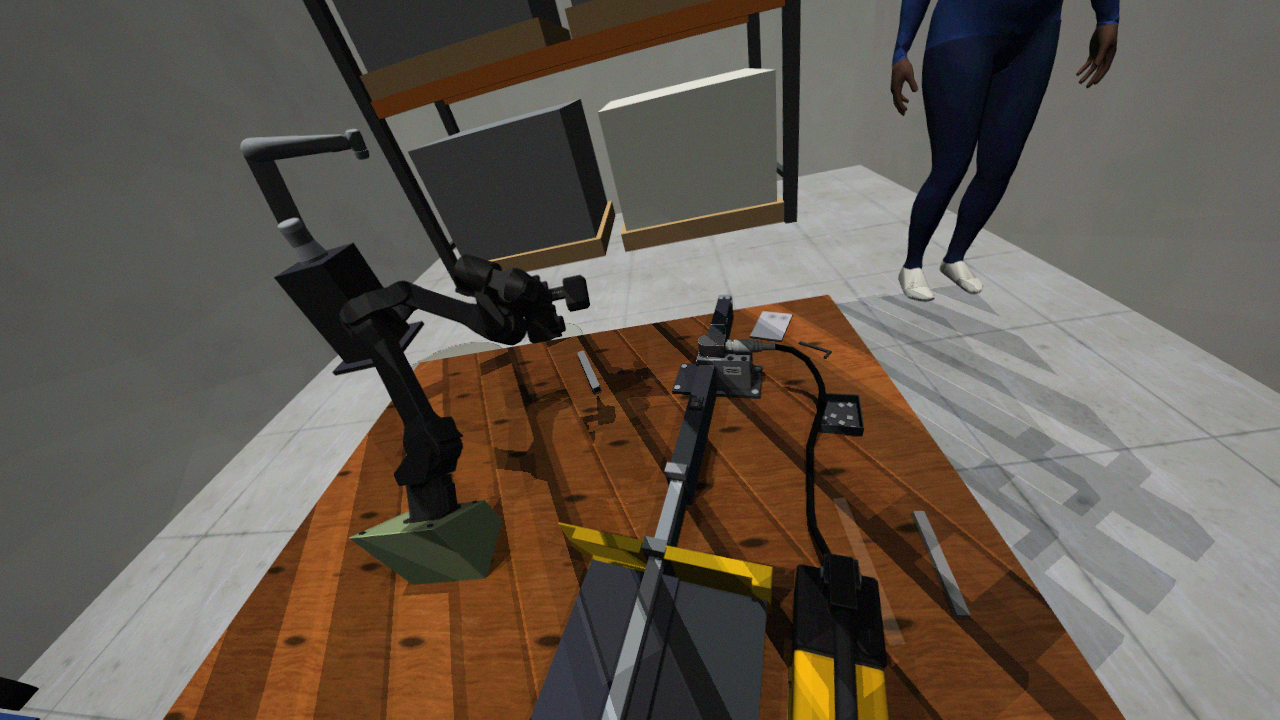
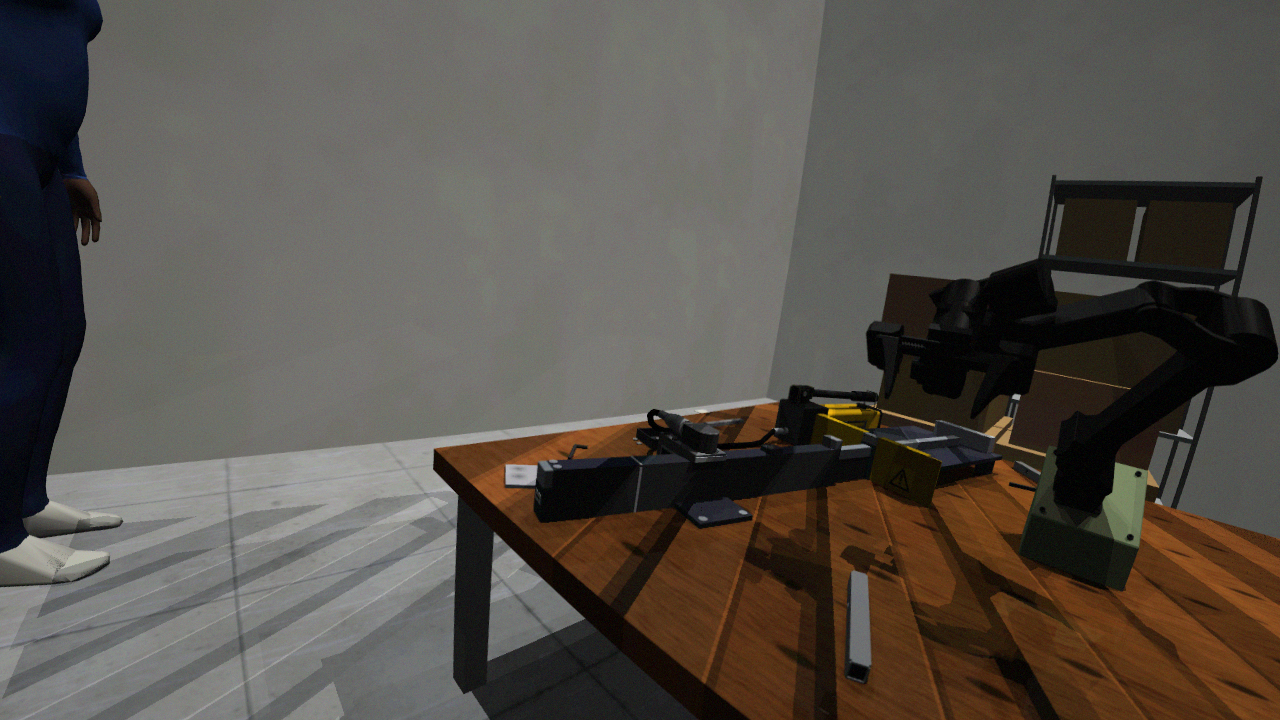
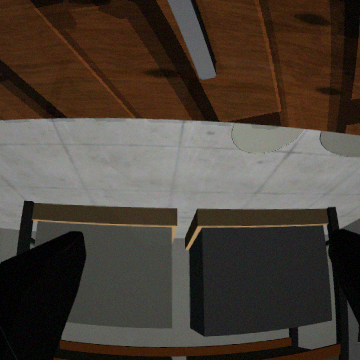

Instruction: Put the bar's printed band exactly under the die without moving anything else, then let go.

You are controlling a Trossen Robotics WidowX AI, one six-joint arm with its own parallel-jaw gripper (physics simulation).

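Places are measured from the arm's base along level axes (x ahead, y left, z up), in centimetres.
Where they show: gripper, fingertip midpoint: [image 1: 553, 309] [image 2: 927, 406] [image 3: 213, 246]; arm's base, origin of the base link: [image 1: 433, 515] [image 2: 1078, 491].
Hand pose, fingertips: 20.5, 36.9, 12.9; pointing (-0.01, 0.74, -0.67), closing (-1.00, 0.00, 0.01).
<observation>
Things, the pixels of their top centre, and the offset from my fingertips, as dx, dy, dz. "pt": a spot on its surface instead.
- loose grey square bar, middle of its top: [image 3: 186, 20] [image 2: 860, 611] [image 1: 587, 368] +0.2, +7.1, -22.4
- round dark head, surface spot: [image 2: 700, 437] pt +30.4, -2.6, -13.3
- black cable, surface spot: [image 1: 810, 447] pt +44.1, -28.6, -23.2
- yellow-black unit, surface spot: [image 1: 839, 617] pt +34.8, -58.7, -11.1
- small black tray, surface spot: [image 1: 842, 414] pt +53.1, -21.6, -24.3
- hex key, middle of its top: [image 2: 578, 451] [image 1: 812, 348] +55.6, -0.9, -23.8
- white card, middle of its top: [image 2: 542, 475] [image 1: 771, 324] +49.7, +11.8, -23.9
- thin strip, middle of its top: [image 1: 939, 558] [image 2: 724, 421] +53.7, -50.2, -23.5
A loose grey square bar [image 1: 588, 371] [image 2: 857, 624] [image 3: 194, 42] lies flat on the table, apart from the dark straight track [image 1: 694, 429] [image 2: 586, 485]. Another light bar [image 1: 666, 514] lies along the track and through the yellow guard. A round dark head [image 1: 711, 343] [image 2: 700, 437] stands over the track on a bracket; it may hold the die, which I cannot make out. No printed band can be made out. My gripper [image 1: 563, 313] [image 2: 931, 402] [image 3: 213, 246] is open and empty, high above the table near the loose bar, touching nothing.
The yellow guard [image 1: 716, 570] [image 2: 905, 470] crosses the track. A black cable [image 1: 810, 447] runs from the head to a yellow-black unit [image 1: 839, 617]. A small black tray [image 1: 842, 414], a hex key [image 1: 815, 349], a white card [image 1: 771, 325] and a thin strip [image 1: 939, 562] lie right of the track.
</observation>
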